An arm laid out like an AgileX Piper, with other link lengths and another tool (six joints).
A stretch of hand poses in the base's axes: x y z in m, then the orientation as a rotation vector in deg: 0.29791, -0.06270, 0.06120, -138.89, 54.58, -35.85; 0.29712, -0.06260, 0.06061, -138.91, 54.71, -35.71; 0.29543, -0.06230, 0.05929, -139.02, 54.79, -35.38; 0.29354, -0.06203, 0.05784, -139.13, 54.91, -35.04; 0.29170, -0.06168, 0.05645, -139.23, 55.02, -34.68; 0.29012, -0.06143, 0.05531, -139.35, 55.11, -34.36; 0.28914, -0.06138, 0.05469, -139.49, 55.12, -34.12; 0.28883, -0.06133, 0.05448, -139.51, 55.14, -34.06; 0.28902, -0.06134, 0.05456, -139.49, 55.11, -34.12; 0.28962, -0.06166, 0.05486, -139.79, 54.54, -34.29; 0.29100, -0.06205, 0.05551, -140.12, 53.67, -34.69; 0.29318, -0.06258, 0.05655, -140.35, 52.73, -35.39; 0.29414, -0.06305, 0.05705, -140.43, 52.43, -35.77; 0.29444, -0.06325, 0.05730, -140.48, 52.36, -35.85; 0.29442, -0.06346, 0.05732, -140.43, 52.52, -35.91; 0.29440, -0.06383, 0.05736, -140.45, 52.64, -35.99; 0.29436, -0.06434, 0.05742, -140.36, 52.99, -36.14; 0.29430, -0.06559, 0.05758, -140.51, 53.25, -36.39; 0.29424, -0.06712, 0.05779, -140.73, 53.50, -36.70; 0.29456, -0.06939, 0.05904, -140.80, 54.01, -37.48; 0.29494, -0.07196, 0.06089, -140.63, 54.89, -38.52; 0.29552, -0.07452, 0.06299, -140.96, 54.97, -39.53; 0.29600, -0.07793, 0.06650, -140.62, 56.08, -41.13; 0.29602, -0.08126, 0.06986, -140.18, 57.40, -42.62
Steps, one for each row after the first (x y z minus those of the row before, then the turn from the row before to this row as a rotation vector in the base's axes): -0.00079, 0.00010, -0.00059, 0.03, 0.12, -0.06; -0.00169, 0.00030, -0.00132, 0.04, 0.26, 0.02; -0.00189, 0.00027, -0.00145, 0.04, 0.27, 0.00; -0.00184, 0.00035, -0.00139, 0.06, 0.28, 0.01; -0.00158, 0.00025, -0.00114, 0.02, 0.26, 0.01; -0.00098, 0.00005, -0.00062, -0.02, 0.20, 0.05; -0.00031, 0.00005, -0.00021, 0.01, 0.05, 0.00; 0.00019, -0.00001, 0.00008, 0.00, -0.05, 0.01; 0.00060, -0.00032, 0.00030, -0.26, -0.12, 0.39; 0.00138, -0.00039, 0.00065, -0.35, -0.32, 0.56; 0.00218, -0.00053, 0.00104, -0.39, -0.55, 0.54; 0.00096, -0.00047, 0.00050, -0.20, -0.26, 0.14; 0.00030, -0.00020, 0.00025, -0.07, -0.04, 0.04; -0.00002, -0.00021, 0.00002, 0.00, -0.01, -0.13; -0.00002, -0.00037, 0.00004, -0.06, -0.01, -0.10; -0.00004, -0.00051, 0.00006, -0.02, -0.03, -0.29; -0.00006, -0.00125, 0.00016, -0.26, -0.01, -0.23; -0.00006, -0.00153, 0.00021, -0.34, -0.02, -0.23; 0.00032, -0.00227, 0.00125, -0.44, -0.28, -0.52; 0.00038, -0.00257, 0.00185, -0.39, -0.44, -0.84; 0.00058, -0.00256, 0.00210, -0.73, -0.40, -0.24; 0.00048, -0.00341, 0.00351, -0.53, -0.76, -1.13; 0.00002, -0.00333, 0.00336, -0.44, -0.68, -1.26
